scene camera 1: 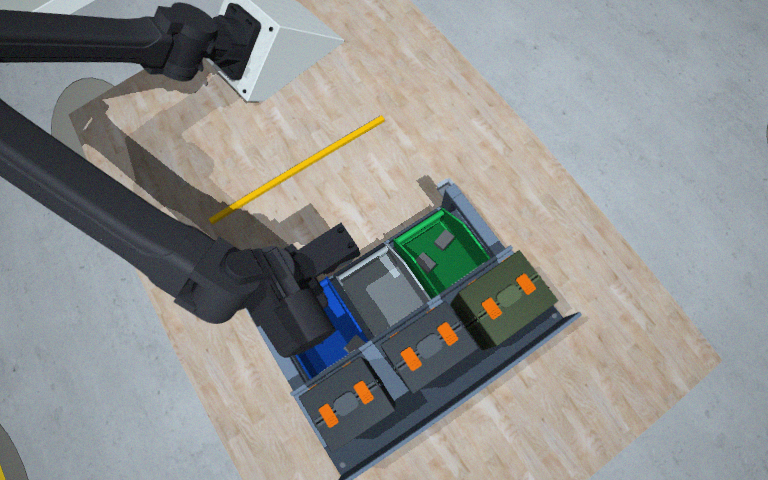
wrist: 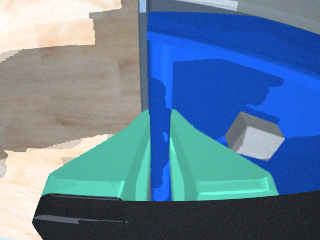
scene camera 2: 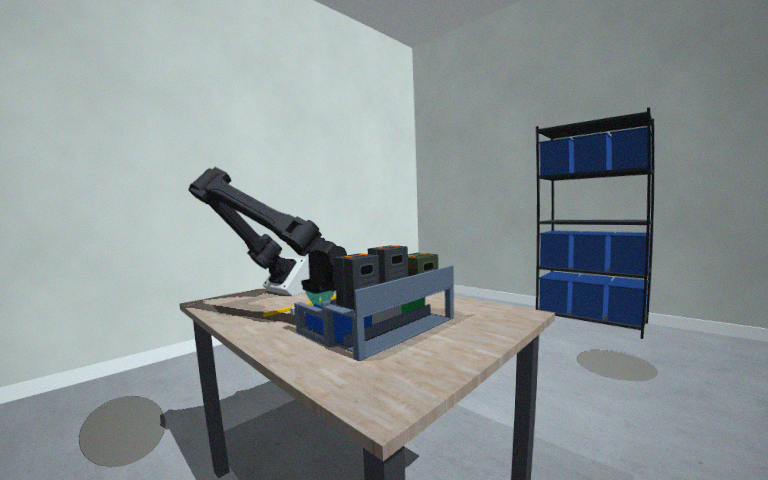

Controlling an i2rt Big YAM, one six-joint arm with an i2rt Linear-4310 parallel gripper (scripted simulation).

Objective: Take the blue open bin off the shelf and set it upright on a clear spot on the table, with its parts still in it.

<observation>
blue open bin: scene camera 1 320, 357; wrist 209, 92; scene camera 2 342, 324
</observation>
